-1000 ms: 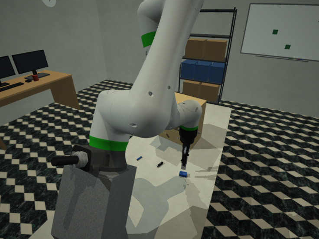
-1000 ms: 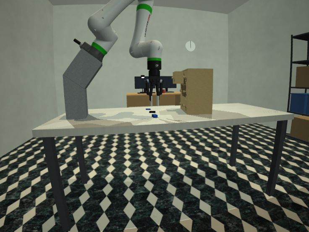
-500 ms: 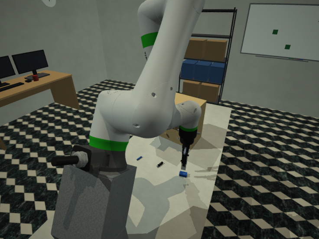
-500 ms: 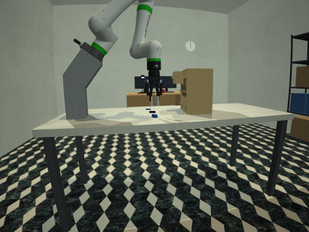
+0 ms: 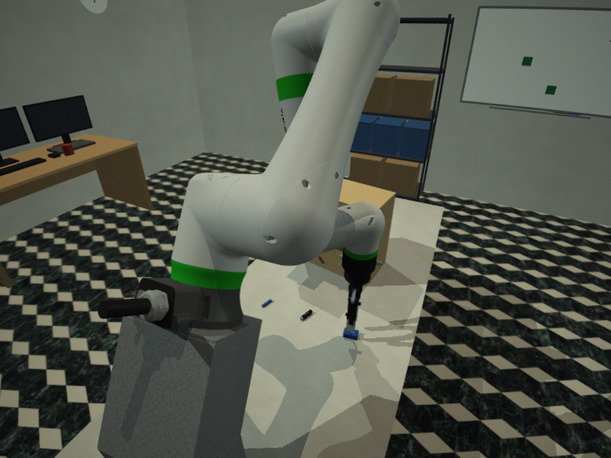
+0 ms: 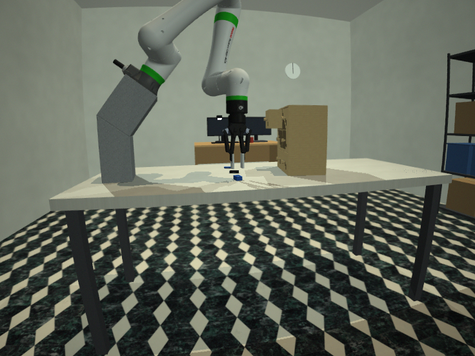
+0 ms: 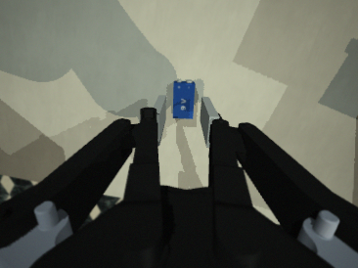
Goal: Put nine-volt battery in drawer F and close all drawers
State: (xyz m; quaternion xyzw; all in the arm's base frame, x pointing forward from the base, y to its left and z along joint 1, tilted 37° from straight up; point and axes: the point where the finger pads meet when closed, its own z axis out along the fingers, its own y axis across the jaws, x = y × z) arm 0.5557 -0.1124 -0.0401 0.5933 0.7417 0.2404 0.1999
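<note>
My gripper is now 70 mm above the blue nine-volt battery and 10 mm to the right of it. Round my hand: black cylinder: 170 mm to the left, 80 mm below, 10 mm behind; blue cylinder: 320 mm to the left, 80 mm below, 30 mm behind.
</note>
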